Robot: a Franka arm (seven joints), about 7 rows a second.
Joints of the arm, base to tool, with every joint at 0 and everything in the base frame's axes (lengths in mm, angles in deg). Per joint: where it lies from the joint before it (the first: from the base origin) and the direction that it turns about. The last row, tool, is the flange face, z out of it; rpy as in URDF.
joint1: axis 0 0 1 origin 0.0 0.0 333.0
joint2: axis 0 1 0 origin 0.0 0.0 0.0
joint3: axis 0 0 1 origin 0.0 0.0 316.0
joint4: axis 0 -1 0 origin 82.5 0.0 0.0
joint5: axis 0 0 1 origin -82.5 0.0 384.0
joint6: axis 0 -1 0 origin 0.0 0.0 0.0
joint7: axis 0 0 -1 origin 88.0 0.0 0.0
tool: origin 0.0 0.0 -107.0 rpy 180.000 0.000 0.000
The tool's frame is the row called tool.
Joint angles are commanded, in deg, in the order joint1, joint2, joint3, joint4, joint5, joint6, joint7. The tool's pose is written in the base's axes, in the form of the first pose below.
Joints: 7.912 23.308 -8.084 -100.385 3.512 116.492 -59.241
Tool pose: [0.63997 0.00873 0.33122 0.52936 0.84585 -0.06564 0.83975 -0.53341 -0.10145]
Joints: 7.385 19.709 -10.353 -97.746 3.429 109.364 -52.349
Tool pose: [0.63465 -0.01893 0.38356 0.65819 0.74768 -0.08812 0.74067 -0.66406 -0.10214]
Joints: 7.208 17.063 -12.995 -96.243 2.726 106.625 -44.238
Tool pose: [0.62950 -0.04802 0.42240 0.78421 0.61348 -0.09311 0.61065 -0.78965 -0.05969]
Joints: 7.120 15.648 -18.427 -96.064 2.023 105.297 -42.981
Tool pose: [0.61749 -0.10401 0.44125 0.84748 0.51993 -0.10698 0.52015 -0.85361 -0.02812]
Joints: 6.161 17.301 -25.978 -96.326 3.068 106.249 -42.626
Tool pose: [0.60060 -0.18621 0.43138 0.91659 0.37936 -0.12631 0.38167 -0.92428 -0.00635]
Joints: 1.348 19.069 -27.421 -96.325 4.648 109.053 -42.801
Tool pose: [0.58594 -0.24942 0.41922 0.95600 0.27412 -0.10449 0.27637 -0.96102 0.00741]
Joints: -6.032 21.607 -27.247 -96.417 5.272 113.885 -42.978
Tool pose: [0.56150 -0.32557 0.39910 0.98485 0.15403 -0.07968 0.15782 -0.98650 0.04378]
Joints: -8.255 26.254 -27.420 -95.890 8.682 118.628 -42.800
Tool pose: [0.56294 -0.35178 0.36177 0.99442 0.09097 -0.05345 0.09364 -0.99436 0.04971]
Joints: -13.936 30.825 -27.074 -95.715 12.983 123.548 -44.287
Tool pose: [0.53821 -0.40688 0.32073 0.99974 -0.00911 -0.02104 -0.00820 -0.99904 0.04304]
